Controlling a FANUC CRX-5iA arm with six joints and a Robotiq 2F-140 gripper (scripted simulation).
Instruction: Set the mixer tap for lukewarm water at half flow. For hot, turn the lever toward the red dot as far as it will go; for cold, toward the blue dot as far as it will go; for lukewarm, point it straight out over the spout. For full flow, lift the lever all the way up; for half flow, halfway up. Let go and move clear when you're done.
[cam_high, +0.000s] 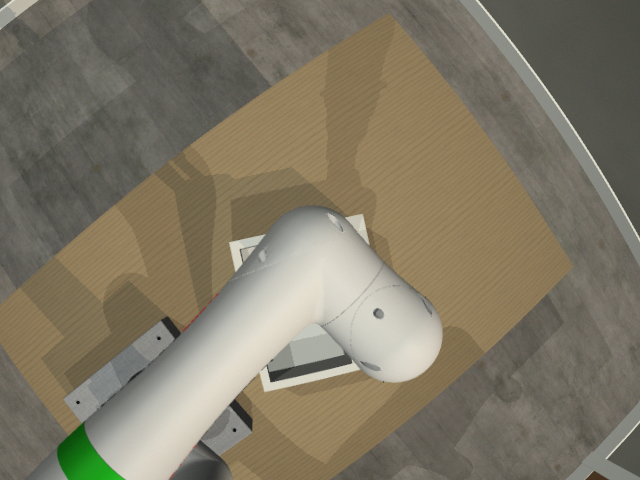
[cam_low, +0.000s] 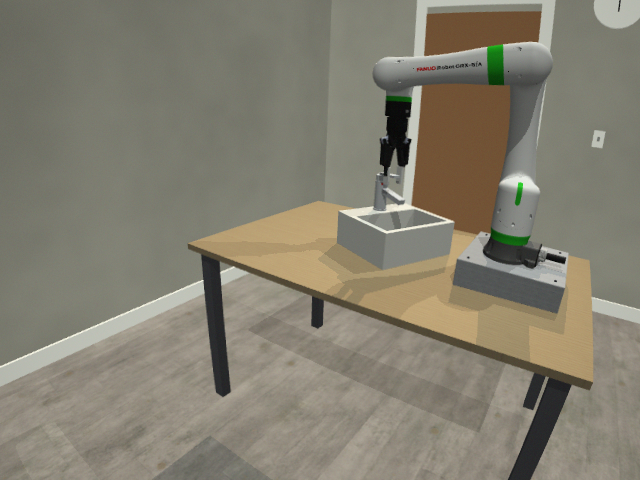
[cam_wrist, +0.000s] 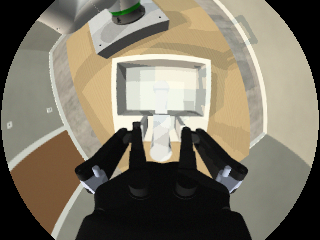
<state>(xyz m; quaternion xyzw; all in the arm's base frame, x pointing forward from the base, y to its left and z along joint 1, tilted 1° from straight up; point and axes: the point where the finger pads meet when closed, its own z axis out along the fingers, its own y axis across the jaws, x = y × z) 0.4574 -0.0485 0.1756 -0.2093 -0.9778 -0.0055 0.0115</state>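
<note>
My gripper is now 20 mm short of the lever and 10 mm to the left of it. The rest, counted from my hand: white basin: 240 mm below, 50 mm behind, 20 mm to the left; mixer tap: 50 mm below, 40 mm ahead, 20 mm to the right.
</note>
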